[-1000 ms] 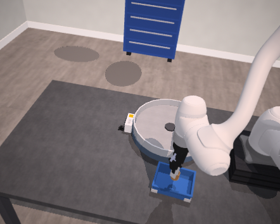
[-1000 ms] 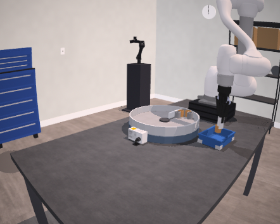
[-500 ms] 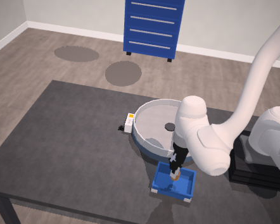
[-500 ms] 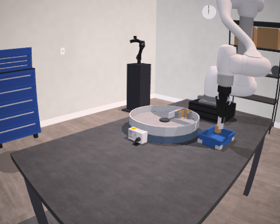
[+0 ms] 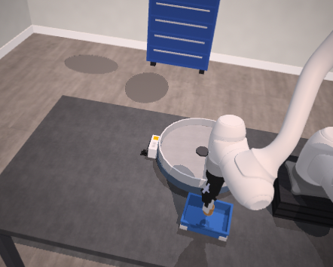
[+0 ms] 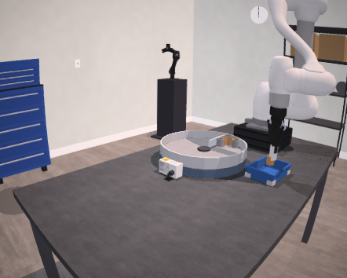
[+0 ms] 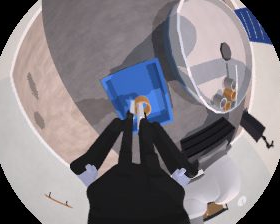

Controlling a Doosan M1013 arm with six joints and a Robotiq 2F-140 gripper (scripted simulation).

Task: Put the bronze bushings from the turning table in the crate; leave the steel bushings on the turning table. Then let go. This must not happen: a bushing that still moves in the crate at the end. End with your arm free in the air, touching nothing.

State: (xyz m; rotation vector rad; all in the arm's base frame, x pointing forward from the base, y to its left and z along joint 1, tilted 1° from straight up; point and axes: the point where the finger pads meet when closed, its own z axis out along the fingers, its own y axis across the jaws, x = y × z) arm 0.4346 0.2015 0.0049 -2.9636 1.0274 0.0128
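Now: hand 1 cm past the blue crate, 1 cm to the left of it and 9 cm above it. From my hand the other things lie so: round turning table: 2 cm ahead, 35 cm to the right, 6 cm below.
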